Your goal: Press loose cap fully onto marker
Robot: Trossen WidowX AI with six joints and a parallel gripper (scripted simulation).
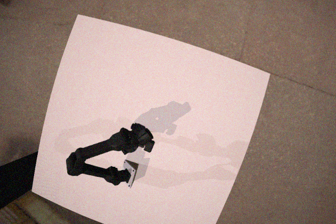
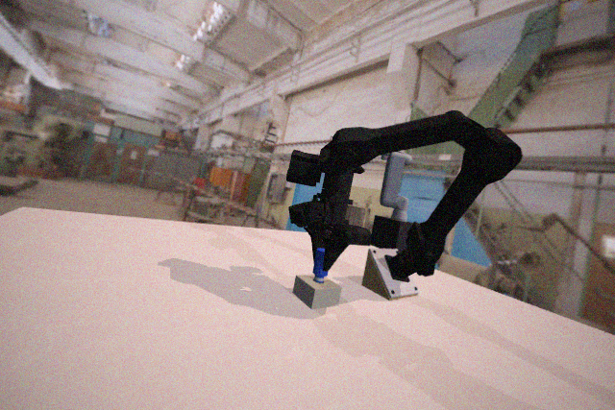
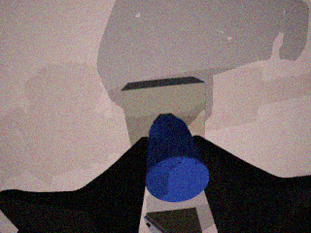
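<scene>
My gripper tip is 1 cm below the blue cap. Round my gripper tip: grey holder block (4 cm below).
</scene>
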